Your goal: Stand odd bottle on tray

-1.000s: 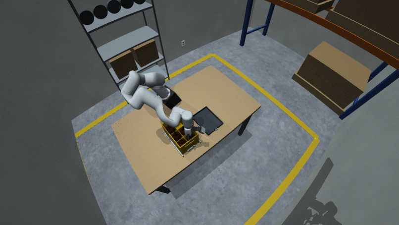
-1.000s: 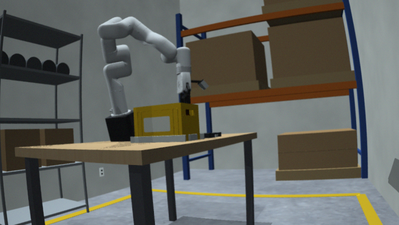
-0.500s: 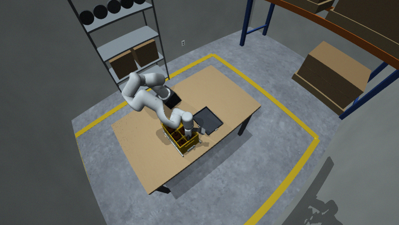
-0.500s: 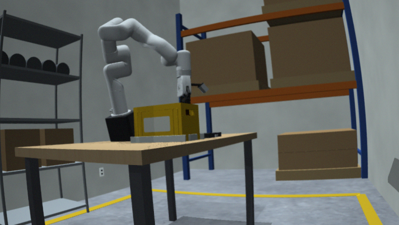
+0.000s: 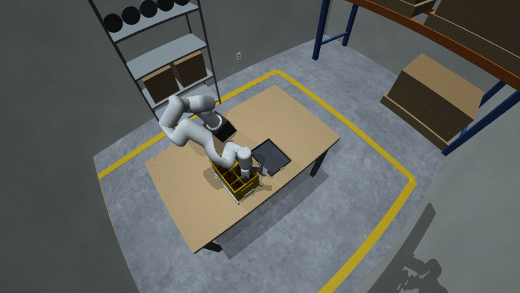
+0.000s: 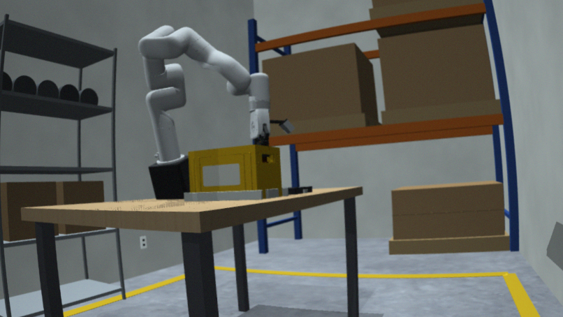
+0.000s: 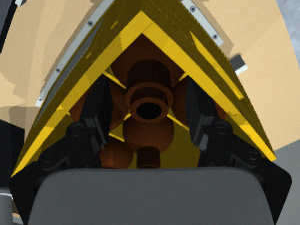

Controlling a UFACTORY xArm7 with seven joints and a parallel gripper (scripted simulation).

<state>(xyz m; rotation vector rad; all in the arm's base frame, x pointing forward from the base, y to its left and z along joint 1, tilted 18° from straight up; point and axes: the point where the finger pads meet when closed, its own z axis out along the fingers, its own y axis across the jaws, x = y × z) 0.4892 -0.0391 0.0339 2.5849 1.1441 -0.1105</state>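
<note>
Now: hand 7 cm above the bottle. The rest, counted from my hand: tray (25 cm to the left, 15 cm below, 8 cm behind); crate (9 cm behind, 7 cm below, 5 cm to the right).
</note>
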